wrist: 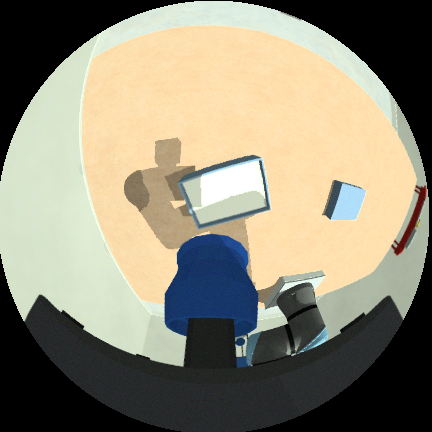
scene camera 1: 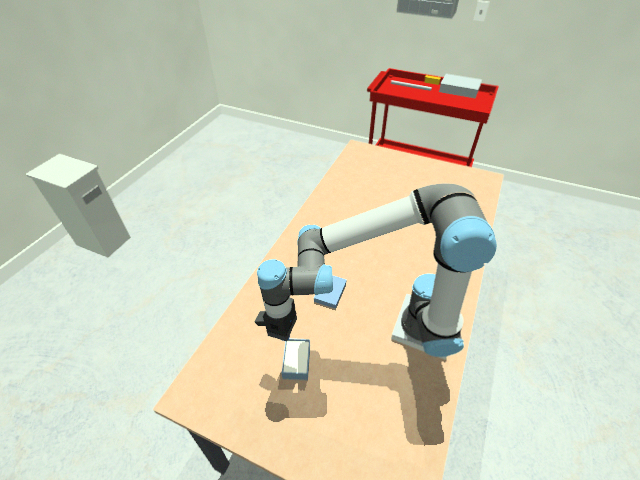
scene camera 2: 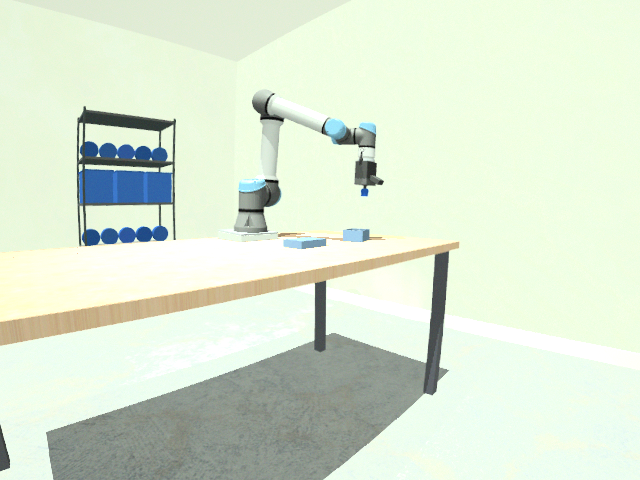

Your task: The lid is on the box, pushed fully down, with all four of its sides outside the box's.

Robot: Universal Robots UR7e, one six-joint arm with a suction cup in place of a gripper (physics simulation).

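Frame: origin at the arm's base, x right, y ahead, z up, level; centimetres.
Seen in the pictures: hand, its tool point: [wrist: 211,263] [scene camera 2: 364,196]; arm's base, origin of its link: [wrist: 294,294] [scene camera 2: 250,230].
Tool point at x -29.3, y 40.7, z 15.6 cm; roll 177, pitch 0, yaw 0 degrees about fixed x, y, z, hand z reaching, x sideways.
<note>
Offsets run from my tool point to a thing's top centre.
The open-topped blue box @(dx +2.0, dy -2.4, dz -14.4 cm) [scene camera 1: 295,376] [scene camera 2: 356,235] [wrist: 222,168] stands upright on the table, its pale inside showing in scene camera 1 and the wrist view. The light-blue lid @(dx +33.9, dy -4.2, dz -16.5 cm) [scene camera 1: 333,295] [scene camera 2: 305,242] [wrist: 348,201] lies flat on the table, apart from the box, with its plain face up; the arm's wrist hides part of it in scene camera 1. My gripper, a blue suction cup [scene camera 2: 364,192] [wrist: 212,245], points down and holds nothing. It is well above the table, high over the box's area, and its tip does not show in scene camera 1.
The table [scene camera 1: 222,397] [scene camera 2: 155,304] carries the arm's pale base plate [scene camera 2: 248,236] on the side across from the lid. A red cart [scene camera 1: 429,106] stands past the table's far end. A grey cabinet [scene camera 1: 85,217] stands on the floor. A shelf rack [scene camera 2: 126,119] stands behind the arm.
</note>
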